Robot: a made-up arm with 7 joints.
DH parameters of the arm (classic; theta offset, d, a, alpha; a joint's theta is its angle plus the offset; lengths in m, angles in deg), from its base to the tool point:
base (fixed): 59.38 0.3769 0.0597 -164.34
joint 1: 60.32 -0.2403 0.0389 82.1
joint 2: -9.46 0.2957 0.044 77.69
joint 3: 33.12 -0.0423 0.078 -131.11
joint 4: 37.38 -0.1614 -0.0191 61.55
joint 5: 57.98 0.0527 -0.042 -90
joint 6: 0 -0.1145 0.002 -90
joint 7: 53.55 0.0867 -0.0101 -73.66
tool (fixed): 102.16 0.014 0 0
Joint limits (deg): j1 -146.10..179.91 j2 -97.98..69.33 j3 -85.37..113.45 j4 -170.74..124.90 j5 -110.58..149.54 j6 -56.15..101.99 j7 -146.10..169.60
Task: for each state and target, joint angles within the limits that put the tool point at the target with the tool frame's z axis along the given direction. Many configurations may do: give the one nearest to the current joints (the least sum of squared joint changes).
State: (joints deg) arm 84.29 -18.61 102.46 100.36 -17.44 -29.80 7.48
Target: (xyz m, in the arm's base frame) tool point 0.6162 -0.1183 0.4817 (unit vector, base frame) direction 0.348 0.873 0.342
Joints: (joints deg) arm 102.04 -34.13 113.45 111.39 -61.98 -25.36 37.49
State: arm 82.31 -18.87 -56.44 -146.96 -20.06 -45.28 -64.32
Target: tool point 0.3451 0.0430 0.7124 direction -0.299 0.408 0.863
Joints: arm 50.24 2.56 -14.59 -164.64 -23.44 -56.15 -62.21
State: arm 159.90 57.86 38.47 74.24 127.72 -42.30 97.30
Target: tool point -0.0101 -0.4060 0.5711 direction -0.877 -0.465 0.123
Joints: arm 179.39 20.73 61.10 82.46 149.54 -56.15 137.66
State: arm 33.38 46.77 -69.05 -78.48 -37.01 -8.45 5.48
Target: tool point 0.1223 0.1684 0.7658 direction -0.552 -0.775 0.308
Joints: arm 12.40 12.81 -80.17 -112.48 -64.92 -38.72 11.66
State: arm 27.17 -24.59 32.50 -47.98 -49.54 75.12 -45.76
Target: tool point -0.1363 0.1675 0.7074 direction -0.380 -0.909 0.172
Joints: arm -20.47 -74.95 8.08 -28.99 -72.01 95.87 -87.14
